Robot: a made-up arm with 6 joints.
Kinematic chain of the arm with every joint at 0, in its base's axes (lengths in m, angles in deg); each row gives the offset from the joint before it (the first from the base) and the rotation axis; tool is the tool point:
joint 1: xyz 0 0 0.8 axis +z
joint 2: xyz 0.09 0 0 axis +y
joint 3: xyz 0 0 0.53 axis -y
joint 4: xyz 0 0 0.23 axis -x
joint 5: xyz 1.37 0 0 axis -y
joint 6: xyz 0.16 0 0 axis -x
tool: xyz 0 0 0
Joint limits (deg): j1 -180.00..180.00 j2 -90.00..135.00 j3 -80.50..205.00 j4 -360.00..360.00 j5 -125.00..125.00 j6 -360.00..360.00
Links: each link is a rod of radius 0.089 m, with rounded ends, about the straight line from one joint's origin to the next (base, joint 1, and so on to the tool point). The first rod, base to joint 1, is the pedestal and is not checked.
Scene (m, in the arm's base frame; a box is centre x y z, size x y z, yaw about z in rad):
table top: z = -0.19
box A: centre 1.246 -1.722 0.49 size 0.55 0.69 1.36 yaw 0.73
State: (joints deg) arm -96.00 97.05 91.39 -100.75 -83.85 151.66
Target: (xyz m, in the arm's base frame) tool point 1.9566 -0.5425 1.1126
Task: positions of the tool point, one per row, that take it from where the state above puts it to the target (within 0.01 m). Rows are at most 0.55 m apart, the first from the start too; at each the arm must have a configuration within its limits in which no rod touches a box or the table.
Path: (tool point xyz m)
1: 0.3297 -1.9645 1.1372
2: 0.6725 -1.7791 1.4074
3: 0.9320 -1.4947 1.6557
4: 1.3557 -1.3056 1.4888
5: 1.7129 -0.9783 1.3060
6: 1.9565 -0.5427 1.1127

